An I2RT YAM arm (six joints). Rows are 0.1 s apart.
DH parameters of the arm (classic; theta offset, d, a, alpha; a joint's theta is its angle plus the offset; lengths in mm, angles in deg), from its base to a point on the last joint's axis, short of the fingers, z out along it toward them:
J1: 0 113.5 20 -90
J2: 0 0 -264 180
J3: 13.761 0 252.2 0
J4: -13.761 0 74 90
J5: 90 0 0 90
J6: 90 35.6 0 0
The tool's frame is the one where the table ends.
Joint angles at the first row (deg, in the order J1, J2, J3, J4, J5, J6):
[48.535 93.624 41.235 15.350 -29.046 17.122]
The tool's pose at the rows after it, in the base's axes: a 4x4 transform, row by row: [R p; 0 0 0 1], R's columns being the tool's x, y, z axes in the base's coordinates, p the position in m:
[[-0.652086 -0.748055 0.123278 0.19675], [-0.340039 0.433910 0.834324 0.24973], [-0.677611 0.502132 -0.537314 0.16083], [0 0 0 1]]
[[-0.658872 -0.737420 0.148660 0.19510], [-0.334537 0.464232 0.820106 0.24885], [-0.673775 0.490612 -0.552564 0.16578], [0 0 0 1]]
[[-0.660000 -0.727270 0.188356 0.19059], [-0.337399 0.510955 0.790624 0.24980], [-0.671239 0.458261 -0.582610 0.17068], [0 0 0 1]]
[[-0.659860 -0.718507 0.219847 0.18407], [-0.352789 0.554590 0.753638 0.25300], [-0.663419 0.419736 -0.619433 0.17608], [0 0 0 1]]
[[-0.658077 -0.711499 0.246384 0.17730], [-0.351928 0.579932 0.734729 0.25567], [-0.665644 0.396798 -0.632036 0.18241], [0 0 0 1]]
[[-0.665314 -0.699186 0.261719 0.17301], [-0.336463 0.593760 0.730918 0.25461], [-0.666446 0.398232 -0.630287 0.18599], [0 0 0 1]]
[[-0.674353 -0.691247 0.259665 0.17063], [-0.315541 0.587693 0.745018 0.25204], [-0.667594 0.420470 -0.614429 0.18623], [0 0 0 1]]
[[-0.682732 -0.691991 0.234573 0.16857], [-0.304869 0.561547 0.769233 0.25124], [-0.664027 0.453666 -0.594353 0.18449], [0 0 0 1]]
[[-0.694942 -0.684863 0.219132 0.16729], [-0.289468 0.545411 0.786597 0.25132], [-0.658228 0.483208 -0.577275 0.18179], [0 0 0 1]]
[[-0.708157 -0.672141 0.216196 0.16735], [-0.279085 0.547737 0.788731 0.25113], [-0.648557 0.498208 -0.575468 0.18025], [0 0 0 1]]
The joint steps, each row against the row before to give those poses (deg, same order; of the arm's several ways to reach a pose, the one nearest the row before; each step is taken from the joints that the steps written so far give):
[0.303 -0.921 0.484 -1.512 1.895 0.347]
[0.331 -1.268 0.351 -2.066 2.081 0.524]
[1.152 -1.361 0.560 -2.969 3.980 0.279]
[1.751 -1.143 1.132 -3.966 4.243 0.225]
[1.639 -1.307 0.591 -2.141 3.181 0.865]
[0.683 -1.267 -0.377 -0.485 1.382 1.316]
[0.018 -0.899 -1.191 1.397 -0.566 1.293]
[-0.004 -0.208 -1.121 2.026 -2.039 1.038]
[0.058 0.205 -0.958 2.165 -1.302 1.428]
[-0.060 0.192 -0.274 0.542 -0.264 1.098]

